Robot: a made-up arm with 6 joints. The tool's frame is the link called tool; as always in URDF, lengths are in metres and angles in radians. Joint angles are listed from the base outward. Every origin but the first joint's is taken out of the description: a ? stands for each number. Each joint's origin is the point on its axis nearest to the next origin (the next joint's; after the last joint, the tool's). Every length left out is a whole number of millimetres.
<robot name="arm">
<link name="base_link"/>
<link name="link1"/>
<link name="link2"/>
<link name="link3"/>
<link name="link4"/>
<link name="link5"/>
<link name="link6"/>
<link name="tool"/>
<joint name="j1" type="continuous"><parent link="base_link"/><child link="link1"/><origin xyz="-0.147 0.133 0.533" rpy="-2.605 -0.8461 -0.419"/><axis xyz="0 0 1"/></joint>
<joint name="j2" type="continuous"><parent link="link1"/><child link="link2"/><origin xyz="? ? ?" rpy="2.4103 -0.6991 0.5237"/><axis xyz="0 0 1"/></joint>
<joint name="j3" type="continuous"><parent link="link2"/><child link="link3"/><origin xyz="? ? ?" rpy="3.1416 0 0"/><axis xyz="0 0 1"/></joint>
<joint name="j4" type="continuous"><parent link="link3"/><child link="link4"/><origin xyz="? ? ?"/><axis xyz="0 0 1"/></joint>
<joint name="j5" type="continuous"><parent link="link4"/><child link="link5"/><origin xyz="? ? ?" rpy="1.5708 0 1.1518"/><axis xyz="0 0 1"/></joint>
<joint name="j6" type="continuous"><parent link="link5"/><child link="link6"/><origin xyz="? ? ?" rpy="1.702 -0.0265 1.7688"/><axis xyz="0 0 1"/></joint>
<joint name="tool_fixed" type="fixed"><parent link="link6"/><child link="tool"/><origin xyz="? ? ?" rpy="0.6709 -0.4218 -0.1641"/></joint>
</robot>
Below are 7 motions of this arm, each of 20 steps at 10 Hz.
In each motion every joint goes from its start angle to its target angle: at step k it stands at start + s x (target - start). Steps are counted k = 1, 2, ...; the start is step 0. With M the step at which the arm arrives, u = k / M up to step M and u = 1 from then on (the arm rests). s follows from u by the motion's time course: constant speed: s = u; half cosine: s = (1 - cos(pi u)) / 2; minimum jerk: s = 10 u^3 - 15 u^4 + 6 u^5.
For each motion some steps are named. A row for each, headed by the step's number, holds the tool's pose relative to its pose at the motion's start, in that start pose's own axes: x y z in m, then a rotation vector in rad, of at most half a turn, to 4 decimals.
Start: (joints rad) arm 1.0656 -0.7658 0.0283 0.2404 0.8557 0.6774
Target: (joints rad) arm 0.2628 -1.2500 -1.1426 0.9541 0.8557 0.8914
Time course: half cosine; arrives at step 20
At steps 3, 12, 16, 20:
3: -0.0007 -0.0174 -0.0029 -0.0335 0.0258 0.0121
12: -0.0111 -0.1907 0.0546 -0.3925 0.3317 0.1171
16: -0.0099 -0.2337 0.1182 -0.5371 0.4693 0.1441
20: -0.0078 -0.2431 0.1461 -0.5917 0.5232 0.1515

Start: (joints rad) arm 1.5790 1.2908 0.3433 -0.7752 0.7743 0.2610
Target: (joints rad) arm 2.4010 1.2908 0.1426 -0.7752 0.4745 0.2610
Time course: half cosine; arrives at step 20
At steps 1, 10, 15, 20:
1: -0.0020 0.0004 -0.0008 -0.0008 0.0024 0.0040
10: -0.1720 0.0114 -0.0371 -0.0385 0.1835 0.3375
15: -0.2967 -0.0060 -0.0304 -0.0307 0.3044 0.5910
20: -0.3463 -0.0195 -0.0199 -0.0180 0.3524 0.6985

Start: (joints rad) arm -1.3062 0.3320 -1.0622 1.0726 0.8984 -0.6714
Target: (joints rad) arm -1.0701 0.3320 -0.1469 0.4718 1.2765 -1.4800
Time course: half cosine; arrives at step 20
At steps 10, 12, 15, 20:
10: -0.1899 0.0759 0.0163 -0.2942 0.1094 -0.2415
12: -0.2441 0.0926 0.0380 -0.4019 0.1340 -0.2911
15: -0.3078 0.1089 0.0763 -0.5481 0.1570 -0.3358
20: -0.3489 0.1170 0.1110 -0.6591 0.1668 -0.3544

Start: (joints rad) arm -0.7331 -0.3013 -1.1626 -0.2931 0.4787 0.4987
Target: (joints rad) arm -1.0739 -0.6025 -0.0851 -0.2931 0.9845 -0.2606
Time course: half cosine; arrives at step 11
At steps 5, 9, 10, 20:
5: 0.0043 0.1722 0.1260 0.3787 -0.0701 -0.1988
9: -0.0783 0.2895 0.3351 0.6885 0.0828 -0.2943
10: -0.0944 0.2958 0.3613 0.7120 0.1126 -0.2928
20: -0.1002 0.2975 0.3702 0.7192 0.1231 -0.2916

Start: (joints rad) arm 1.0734 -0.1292 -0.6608 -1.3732 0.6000 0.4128
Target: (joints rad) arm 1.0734 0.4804 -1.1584 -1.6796 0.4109 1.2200
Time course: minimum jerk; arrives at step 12
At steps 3, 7, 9, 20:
3: 0.0073 -0.0155 -0.0152 -0.1055 0.0183 0.0219
7: 0.0352 -0.0996 -0.0529 -0.6560 0.2579 0.0351
9: 0.0428 -0.1289 -0.0529 -0.8730 0.4247 -0.0351
20: 0.0457 -0.1390 -0.0513 -0.9564 0.5028 -0.0824

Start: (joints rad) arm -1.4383 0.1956 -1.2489 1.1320 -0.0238 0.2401
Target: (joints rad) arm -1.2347 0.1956 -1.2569 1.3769 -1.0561 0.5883
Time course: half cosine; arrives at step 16
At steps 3, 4, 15, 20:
3: -0.0098 0.0085 -0.0022 0.0368 -0.0391 0.0708
4: -0.0170 0.0147 -0.0039 0.0621 -0.0691 0.1225
15: -0.1039 0.0987 -0.0259 0.2086 -0.5694 0.7592
20: -0.1047 0.0997 -0.0261 0.2077 -0.5758 0.7656

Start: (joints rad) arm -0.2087 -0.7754 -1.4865 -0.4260 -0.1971 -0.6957
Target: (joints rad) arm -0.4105 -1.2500 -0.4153 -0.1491 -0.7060 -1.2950
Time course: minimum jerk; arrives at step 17
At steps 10, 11, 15, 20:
10: 0.2505 0.1711 0.3224 0.6663 0.0489 -1.1336
11: 0.3007 0.1575 0.3726 0.7387 0.0899 -1.3189
15: 0.4138 0.0860 0.4732 0.8717 0.2353 -1.7513
20: 0.4202 0.0800 0.4783 0.8780 0.2466 -1.7771

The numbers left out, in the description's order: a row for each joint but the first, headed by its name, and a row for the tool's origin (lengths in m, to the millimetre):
j2: -0.141 -0.029 0
j3: 0.015 0.031 0
j4: 0.254 -0.142 0
j5: 0.001 -0.215 0
j6: 0.023 0.049 0
tool: -0.044 0.022 0

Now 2 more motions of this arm.
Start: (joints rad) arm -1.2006 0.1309 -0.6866 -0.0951 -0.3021 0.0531
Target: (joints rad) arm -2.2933 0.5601 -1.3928 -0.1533 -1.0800 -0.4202
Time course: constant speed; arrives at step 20
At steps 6, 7, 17, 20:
6: 0.0628 -0.2619 -0.0297 -0.5287 -0.3558 0.3569
7: 0.0796 -0.3056 -0.0205 -0.6127 -0.4100 0.4197
17: 0.2557 -0.6228 0.2842 -1.4064 -0.7748 1.0853
20: 0.2828 -0.6518 0.4271 -1.6331 -0.7916 1.2833

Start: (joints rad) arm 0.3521 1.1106 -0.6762 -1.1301 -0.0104 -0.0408
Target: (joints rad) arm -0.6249 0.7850 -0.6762 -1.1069 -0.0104 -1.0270
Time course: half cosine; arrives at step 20
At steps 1, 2, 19, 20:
1: 0.0013 -0.0005 -0.0016 -0.0051 -0.0018 -0.0084
2: 0.0052 -0.0020 -0.0062 -0.0205 -0.0072 -0.0333
19: 0.1670 -0.2422 -0.2161 -1.0759 -0.4447 -1.1857
20: 0.1675 -0.2446 -0.2168 -1.0840 -0.4485 -1.1917

